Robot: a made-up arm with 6 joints. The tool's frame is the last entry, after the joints. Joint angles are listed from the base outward.
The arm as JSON. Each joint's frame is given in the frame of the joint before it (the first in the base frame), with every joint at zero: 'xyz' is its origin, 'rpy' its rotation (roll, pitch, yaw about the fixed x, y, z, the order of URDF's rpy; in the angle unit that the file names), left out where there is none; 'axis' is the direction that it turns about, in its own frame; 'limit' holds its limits. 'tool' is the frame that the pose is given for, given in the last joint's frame.
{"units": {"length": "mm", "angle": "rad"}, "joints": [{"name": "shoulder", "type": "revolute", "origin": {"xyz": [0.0, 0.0, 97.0]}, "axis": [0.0, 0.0, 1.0], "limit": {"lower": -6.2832, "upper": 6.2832}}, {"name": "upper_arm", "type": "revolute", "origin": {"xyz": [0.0, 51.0, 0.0]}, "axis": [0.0, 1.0, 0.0], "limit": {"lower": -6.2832, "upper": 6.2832}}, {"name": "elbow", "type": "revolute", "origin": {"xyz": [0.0, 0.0, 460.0]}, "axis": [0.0, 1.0, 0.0], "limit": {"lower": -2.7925, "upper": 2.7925}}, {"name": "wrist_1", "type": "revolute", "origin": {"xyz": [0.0, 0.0, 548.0]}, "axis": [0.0, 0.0, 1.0], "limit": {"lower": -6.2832, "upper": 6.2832}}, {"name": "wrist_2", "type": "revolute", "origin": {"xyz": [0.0, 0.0, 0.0]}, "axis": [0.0, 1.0, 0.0], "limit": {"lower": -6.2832, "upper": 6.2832}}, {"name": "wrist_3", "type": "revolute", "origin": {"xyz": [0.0, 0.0, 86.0]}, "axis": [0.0, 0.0, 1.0], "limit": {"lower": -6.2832, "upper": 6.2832}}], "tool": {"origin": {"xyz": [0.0, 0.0, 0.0]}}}
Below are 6 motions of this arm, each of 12 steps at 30 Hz.
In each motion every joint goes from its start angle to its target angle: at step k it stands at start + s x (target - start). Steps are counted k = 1, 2, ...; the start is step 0. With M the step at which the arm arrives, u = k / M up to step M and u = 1 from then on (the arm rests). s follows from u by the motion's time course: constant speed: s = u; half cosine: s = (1 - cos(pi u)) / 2; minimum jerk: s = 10 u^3 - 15 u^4 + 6 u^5.
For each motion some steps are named. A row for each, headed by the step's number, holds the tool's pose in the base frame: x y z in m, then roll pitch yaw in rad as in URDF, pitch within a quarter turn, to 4 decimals.
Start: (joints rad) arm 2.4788 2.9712 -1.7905 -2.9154 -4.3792 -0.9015
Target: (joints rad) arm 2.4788 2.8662 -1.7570 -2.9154 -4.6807 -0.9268
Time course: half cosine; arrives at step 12
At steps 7, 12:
7: -0.4600 0.3186 -0.0492 -0.5983 0.1697 -1.5982
12: -0.4736 0.3294 -0.0278 -0.5265 0.1236 -1.5730

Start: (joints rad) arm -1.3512 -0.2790 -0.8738 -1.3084 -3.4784 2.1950
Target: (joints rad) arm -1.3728 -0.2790 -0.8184 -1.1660 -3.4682 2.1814
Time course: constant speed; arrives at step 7
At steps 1, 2, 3, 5, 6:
1: -0.0946 0.5408 0.7393 -2.5537 -1.1935 -2.3147
2: -0.0922 0.5394 0.7430 -2.6057 -1.2040 -2.2590
3: -0.0899 0.5379 0.7468 -2.6607 -1.2132 -2.2002
5: -0.0852 0.5348 0.7542 -2.7785 -1.2275 -2.0743
6: -0.0828 0.5332 0.7579 -2.8407 -1.2325 -2.0079

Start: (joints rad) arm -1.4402 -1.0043 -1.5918 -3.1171 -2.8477 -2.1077
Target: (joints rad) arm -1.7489 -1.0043 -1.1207 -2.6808 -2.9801 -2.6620
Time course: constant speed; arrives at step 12
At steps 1, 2, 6, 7, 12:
1: -0.0174 0.6669 -0.0310 0.2354 0.1924 -0.5113
2: -0.0006 0.6807 -0.0202 0.2539 0.2499 -0.6071
6: 0.0729 0.7268 0.0275 0.2588 0.5048 -0.9917
7: 0.0926 0.7359 0.0404 0.2395 0.5713 -1.0932
12: 0.1959 0.7659 0.1107 -0.0430 0.8731 -1.7116

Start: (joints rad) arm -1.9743 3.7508 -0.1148 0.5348 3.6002 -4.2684
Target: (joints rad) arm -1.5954 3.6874 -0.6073 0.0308 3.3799 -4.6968
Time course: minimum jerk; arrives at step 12
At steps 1, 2, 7, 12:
1: 0.2076 0.4078 -0.7109 0.9087 -0.1062 -0.6063
2: 0.2006 0.4024 -0.7143 0.8881 -0.1046 -0.5855
7: 0.0889 0.2720 -0.7564 0.4419 -0.0437 -0.2115
12: 0.0550 0.1887 -0.7585 0.1768 -0.0046 -0.0400

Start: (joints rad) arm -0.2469 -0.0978 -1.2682 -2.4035 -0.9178 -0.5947
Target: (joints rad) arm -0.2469 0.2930 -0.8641 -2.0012 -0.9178 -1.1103
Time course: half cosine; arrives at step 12
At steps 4, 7, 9, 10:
4: -0.4931 0.2293 0.8347 0.5758 0.5225 2.7745
7: -0.3275 0.1941 0.9695 0.6866 0.3556 2.7587
9: -0.2139 0.1687 1.0285 0.7499 0.2637 2.7594
10: -0.1715 0.1590 1.0454 0.7710 0.2320 2.7611

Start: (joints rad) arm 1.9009 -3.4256 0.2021 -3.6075 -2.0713 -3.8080
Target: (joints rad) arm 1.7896 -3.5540 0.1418 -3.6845 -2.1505 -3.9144
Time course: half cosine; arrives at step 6
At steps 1, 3, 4, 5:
1: -0.0521 0.1025 -0.8538 0.9185 -0.8320 1.2867
3: -0.0640 0.1708 -0.8427 0.9685 -0.8484 1.2142
4: -0.0680 0.2103 -0.8340 0.9962 -0.8583 1.1727
5: -0.0694 0.2392 -0.8265 1.0160 -0.8657 1.1424

